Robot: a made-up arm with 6 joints. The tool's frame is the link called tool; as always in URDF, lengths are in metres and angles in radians. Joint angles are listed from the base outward. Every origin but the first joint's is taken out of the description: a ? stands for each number. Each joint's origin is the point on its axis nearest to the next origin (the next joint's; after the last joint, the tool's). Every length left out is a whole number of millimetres.
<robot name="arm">
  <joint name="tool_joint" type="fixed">
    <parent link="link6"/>
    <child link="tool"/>
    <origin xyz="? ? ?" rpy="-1.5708 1.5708 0"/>
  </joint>
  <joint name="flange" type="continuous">
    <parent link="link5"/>
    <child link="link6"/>
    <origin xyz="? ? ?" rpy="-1.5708 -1.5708 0"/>
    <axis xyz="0 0 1"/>
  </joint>
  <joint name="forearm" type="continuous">
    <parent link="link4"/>
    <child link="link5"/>
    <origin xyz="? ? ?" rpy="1.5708 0 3.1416"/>
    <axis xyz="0 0 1"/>
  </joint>
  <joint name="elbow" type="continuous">
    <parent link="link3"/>
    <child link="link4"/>
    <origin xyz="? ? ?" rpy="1.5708 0 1.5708"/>
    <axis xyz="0 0 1"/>
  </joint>
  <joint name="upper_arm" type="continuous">
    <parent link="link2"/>
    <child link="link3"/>
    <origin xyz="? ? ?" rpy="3.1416 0 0"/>
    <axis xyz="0 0 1"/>
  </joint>
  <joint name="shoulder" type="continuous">
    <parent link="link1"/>
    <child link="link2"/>
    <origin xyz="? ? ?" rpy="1.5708 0 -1.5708"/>
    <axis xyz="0 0 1"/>
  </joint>
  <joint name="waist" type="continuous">
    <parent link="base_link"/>
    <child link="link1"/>
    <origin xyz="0 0 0.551" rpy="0 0 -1.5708"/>
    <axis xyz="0 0 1"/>
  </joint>
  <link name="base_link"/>
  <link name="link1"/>
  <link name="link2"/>
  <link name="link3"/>
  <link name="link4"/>
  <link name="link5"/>
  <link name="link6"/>
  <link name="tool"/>
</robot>
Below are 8 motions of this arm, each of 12 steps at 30 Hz.
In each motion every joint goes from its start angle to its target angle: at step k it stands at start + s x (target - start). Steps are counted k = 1, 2, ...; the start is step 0. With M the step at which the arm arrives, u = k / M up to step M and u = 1 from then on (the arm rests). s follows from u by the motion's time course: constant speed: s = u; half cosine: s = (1 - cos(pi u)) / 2; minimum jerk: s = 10 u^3 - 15 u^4 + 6 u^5.
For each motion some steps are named. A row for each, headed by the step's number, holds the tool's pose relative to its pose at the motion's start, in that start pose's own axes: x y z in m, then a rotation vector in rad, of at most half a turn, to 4 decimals.
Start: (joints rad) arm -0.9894 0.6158 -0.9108 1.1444 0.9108 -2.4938
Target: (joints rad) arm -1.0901 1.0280 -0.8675 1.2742 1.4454 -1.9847
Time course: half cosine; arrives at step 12
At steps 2, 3, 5, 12:
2: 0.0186 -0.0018 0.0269 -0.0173 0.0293 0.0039
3: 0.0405 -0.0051 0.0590 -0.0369 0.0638 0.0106
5: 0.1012 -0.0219 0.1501 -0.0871 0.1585 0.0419
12: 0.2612 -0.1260 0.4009 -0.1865 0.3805 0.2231

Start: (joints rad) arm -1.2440 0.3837 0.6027 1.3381 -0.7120 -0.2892
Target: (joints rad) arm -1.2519 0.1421 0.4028 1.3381 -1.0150 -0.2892
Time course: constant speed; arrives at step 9
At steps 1, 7, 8, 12:
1: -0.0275 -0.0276 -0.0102 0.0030 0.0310 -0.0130
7: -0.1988 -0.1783 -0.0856 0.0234 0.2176 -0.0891
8: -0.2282 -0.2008 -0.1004 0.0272 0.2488 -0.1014
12: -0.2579 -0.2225 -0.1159 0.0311 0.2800 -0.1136

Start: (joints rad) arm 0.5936 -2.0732 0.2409 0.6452 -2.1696 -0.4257
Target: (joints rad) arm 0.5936 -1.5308 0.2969 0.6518 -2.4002 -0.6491
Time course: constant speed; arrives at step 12
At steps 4, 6, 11, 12:
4: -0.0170 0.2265 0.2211 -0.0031 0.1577 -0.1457
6: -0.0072 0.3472 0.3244 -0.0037 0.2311 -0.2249
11: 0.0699 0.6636 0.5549 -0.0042 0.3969 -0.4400
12: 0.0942 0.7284 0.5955 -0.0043 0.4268 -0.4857

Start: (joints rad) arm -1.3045 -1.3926 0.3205 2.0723 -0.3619 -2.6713
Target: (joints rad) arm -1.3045 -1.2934 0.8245 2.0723 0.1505 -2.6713
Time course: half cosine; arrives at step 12
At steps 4, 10, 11, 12:
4: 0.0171 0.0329 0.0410 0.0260 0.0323 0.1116
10: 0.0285 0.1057 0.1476 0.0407 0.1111 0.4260
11: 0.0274 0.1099 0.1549 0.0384 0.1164 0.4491
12: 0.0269 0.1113 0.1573 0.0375 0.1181 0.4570

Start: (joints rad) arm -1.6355 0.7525 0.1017 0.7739 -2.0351 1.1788
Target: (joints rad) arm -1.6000 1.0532 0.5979 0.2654 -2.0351 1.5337
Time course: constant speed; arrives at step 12
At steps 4, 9, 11, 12:
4: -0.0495 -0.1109 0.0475 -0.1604 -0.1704 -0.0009
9: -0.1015 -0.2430 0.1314 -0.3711 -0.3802 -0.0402
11: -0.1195 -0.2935 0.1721 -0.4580 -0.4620 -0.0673
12: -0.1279 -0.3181 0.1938 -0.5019 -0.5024 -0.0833

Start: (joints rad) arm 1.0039 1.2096 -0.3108 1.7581 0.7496 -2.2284
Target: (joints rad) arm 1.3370 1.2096 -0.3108 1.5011 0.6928 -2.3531
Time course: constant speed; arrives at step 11
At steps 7, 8, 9, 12:
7: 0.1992 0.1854 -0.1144 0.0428 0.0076 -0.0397
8: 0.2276 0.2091 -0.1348 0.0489 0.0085 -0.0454
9: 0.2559 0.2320 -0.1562 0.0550 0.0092 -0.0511
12: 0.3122 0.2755 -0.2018 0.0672 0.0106 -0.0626

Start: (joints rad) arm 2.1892 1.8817 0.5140 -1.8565 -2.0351 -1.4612
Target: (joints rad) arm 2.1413 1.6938 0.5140 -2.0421 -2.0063 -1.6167
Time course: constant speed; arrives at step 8
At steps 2, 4, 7, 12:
2: 0.0339 -0.0292 -0.0689 -0.0278 0.0320 -0.0016
4: 0.0676 -0.0623 -0.1368 -0.0549 0.0645 -0.0061
7: 0.1177 -0.1192 -0.2365 -0.0945 0.1137 -0.0182
12: 0.1343 -0.1400 -0.2691 -0.1073 0.1301 -0.0237

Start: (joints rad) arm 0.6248 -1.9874 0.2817 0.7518 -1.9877 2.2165
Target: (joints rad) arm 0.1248 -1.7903 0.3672 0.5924 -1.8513 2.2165
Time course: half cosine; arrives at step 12
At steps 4, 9, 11, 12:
4: -0.1436 -0.1298 0.1417 -0.0491 0.1058 -0.0031
9: -0.3868 -0.4480 0.5617 -0.1709 0.3497 0.0059
11: -0.4174 -0.5159 0.6621 -0.1972 0.3998 0.0107
12: -0.4208 -0.5248 0.6755 -0.2007 0.4064 0.0114

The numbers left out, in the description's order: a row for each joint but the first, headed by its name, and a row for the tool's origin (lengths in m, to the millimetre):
tool: 0 0 0
flange: 0 0 0
forearm: 0 0.238 0
elbow: -0.664 0 0
upper_arm: 0 1.398 0
shoulder: 0 0 0

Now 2 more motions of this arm.
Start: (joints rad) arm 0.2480 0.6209 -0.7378 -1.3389 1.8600 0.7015
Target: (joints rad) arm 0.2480 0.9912 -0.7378 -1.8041 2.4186 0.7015
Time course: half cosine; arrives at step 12
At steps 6, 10, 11, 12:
6: -0.0875 0.1177 -0.0732 -0.2648 -0.1085 -0.2680
10: -0.1678 0.2127 -0.1479 -0.5271 -0.2635 -0.4667
11: -0.1773 0.2233 -0.1573 -0.5588 -0.2849 -0.4873
12: -0.1805 0.2268 -0.1605 -0.5696 -0.2924 -0.4941

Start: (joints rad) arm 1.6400 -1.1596 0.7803 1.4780 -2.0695 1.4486
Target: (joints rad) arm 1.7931 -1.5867 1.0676 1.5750 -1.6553 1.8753
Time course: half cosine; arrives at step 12
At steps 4, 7, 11, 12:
4: 0.1196 0.0953 -0.2305 0.0509 -0.0934 -0.0945
7: 0.3449 0.2868 -0.5356 0.1483 -0.1783 -0.2306
11: 0.5879 0.5132 -0.7585 0.2557 -0.1968 -0.3338
12: 0.6001 0.5252 -0.7676 0.2611 -0.1963 -0.3379

